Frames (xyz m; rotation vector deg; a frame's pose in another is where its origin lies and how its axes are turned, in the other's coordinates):
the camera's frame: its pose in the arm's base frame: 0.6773 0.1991 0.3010 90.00 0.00 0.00
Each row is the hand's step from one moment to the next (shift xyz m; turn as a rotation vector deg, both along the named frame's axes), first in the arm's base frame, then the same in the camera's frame.
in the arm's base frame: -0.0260 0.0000 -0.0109 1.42 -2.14 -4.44
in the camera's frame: -0.0260 -0.0109 0.0000 1.42 -4.44 2.14
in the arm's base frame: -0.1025 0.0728 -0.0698 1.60 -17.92 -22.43
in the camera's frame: -0.1025 -0.0698 -0.0728 1.60 -22.43 17.92
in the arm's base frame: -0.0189 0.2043 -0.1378 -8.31 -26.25 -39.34
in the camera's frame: -0.0189 -0.1378 -0.2043 -8.31 -39.34 26.25
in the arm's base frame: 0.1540 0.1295 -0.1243 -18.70 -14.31 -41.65
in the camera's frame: 0.1540 -0.1243 -0.1295 -18.70 -41.65 14.31
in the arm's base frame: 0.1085 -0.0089 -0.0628 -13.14 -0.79 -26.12
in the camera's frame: 0.1085 -0.0628 0.0089 -13.14 -26.12 0.79
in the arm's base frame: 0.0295 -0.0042 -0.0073 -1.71 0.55 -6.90
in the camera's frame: 0.0295 -0.0073 0.0042 -1.71 -6.90 -0.55
